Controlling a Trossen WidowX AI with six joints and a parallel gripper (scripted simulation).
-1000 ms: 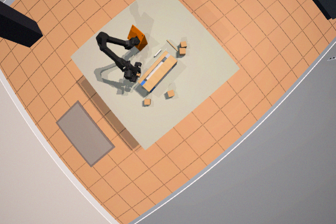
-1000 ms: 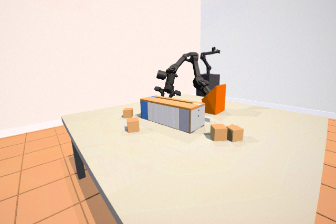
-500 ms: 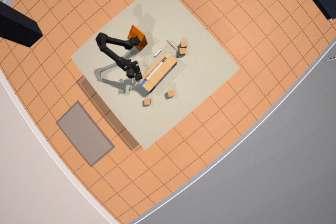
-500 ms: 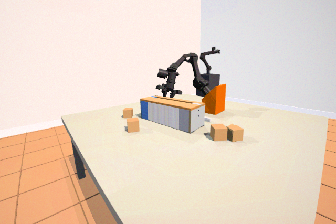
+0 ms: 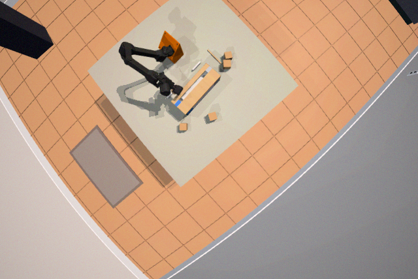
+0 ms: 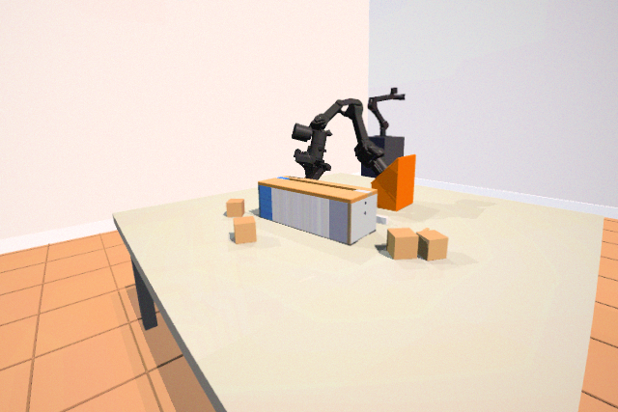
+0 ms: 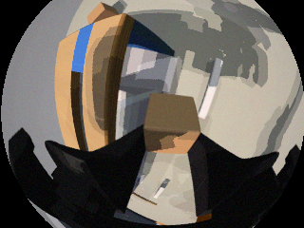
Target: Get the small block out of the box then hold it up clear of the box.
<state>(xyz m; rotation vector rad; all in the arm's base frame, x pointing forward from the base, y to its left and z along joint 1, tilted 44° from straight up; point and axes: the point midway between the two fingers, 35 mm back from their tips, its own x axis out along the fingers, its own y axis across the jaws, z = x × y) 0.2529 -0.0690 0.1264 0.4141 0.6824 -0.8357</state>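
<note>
Now: the tan block 10 mm to the right of my gripper tip and 10 mm above it. From my gripper tip the other things lie so: long box: 40 mm ahead, 120 mm to the left, 30 mm below; then thin stick: 80 mm behind, 410 mm to the left, 90 mm below.
</note>
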